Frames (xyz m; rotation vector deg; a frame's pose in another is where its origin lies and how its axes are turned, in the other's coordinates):
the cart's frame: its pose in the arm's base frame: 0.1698 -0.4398 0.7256 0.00 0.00 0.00
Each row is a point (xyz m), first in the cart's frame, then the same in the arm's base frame.
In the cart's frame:
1: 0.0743 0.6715 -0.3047
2: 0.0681 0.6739 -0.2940
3: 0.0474 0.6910 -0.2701
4: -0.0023 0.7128 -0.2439
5: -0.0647 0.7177 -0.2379
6: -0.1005 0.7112 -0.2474
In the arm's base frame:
1: 0.2441 0.2317 0.4209
2: 0.2379 0.2341 0.4316
3: 0.2172 0.2512 0.4555
4: 0.1675 0.2730 0.4817
5: 0.1051 0.2779 0.4877
6: 0.0693 0.2714 0.4782

